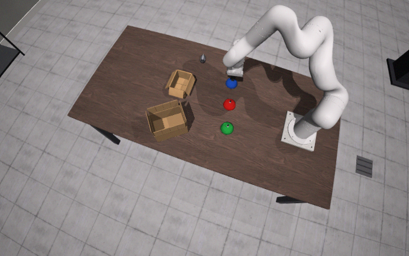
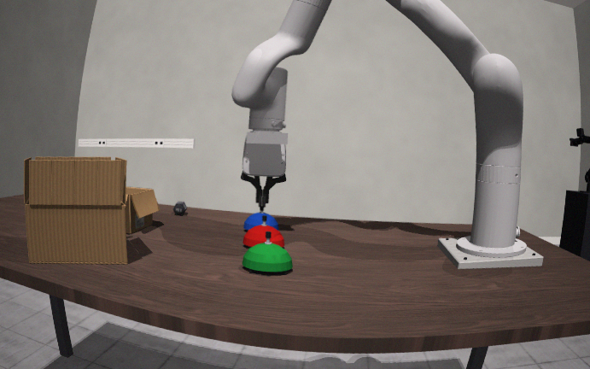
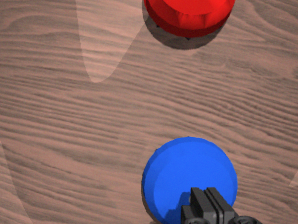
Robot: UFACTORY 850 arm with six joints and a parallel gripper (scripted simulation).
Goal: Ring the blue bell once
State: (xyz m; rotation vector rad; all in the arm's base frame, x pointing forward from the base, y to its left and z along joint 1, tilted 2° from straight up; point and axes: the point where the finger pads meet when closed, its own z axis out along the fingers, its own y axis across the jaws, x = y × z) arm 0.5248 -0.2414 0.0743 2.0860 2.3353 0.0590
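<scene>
Now: hand 4 cm above the blue bell. From my hand the other things lie so: dark object (25 cm ahead, 17 cm to the right, 6 cm below); then green bell (4 cm behind, 35 cm to the left, 4 cm below); then red bell (2 cm behind, 17 cm to the left, 4 cm below).
</scene>
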